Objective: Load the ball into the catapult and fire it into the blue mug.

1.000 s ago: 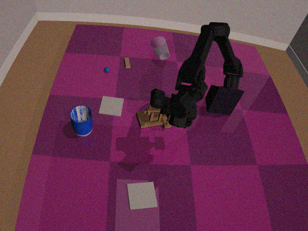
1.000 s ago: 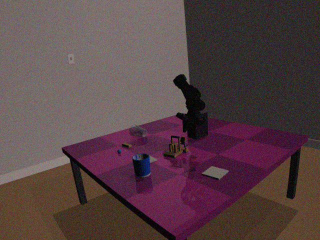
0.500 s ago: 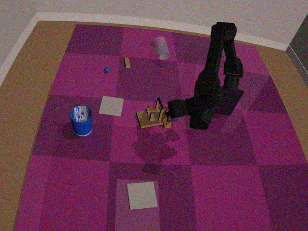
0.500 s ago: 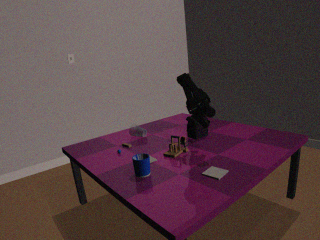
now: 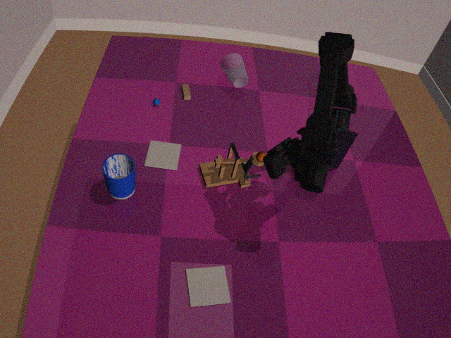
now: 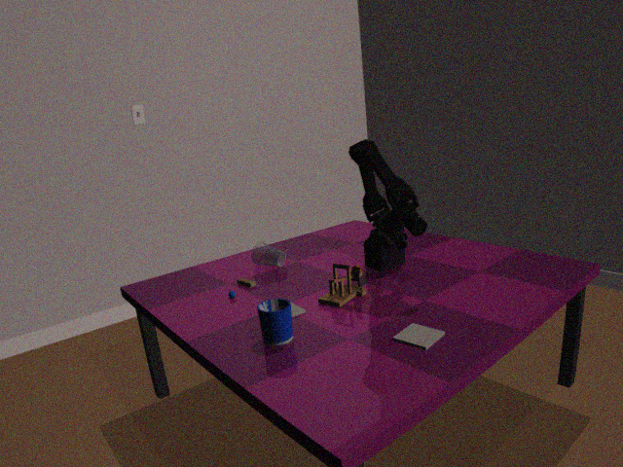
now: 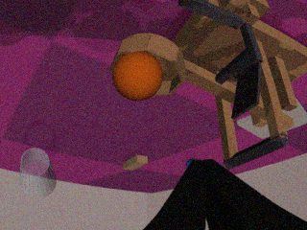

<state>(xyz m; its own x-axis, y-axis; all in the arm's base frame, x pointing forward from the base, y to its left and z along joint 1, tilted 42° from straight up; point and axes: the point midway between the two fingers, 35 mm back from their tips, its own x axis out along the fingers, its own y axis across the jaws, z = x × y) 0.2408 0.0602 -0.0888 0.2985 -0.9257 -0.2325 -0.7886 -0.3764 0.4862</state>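
The orange ball is 4 cm to the right of my gripper tip and 7 cm below it. Also, from my gripper tip: wooden catapult 6 cm ahead, 2 cm to the right, 8 cm below; wooden block 19 cm ahead, 41 cm to the right, 12 cm below; blue mug 41 cm ahead, 1 cm to the left, 10 cm below.
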